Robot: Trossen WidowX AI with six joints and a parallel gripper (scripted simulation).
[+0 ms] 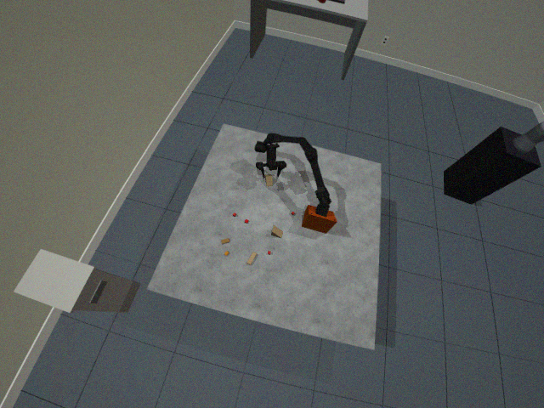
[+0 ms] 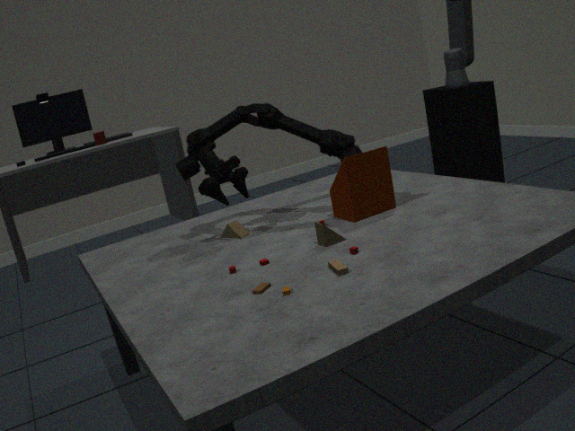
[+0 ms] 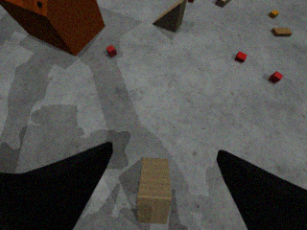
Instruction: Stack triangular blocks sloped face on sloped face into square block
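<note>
Right now the triangular block is 100 mm below my gripper tip, 50 mm to the right of it and 20 mm ahead of it. The rest, counted from my gripper tip: small orange cube 530 mm to the left, 120 mm below, 80 mm ahead; then brown plank 460 mm to the left, 120 mm below, 120 mm ahead; then tan plank 510 mm to the left, 110 mm below, 70 mm behind.
</note>
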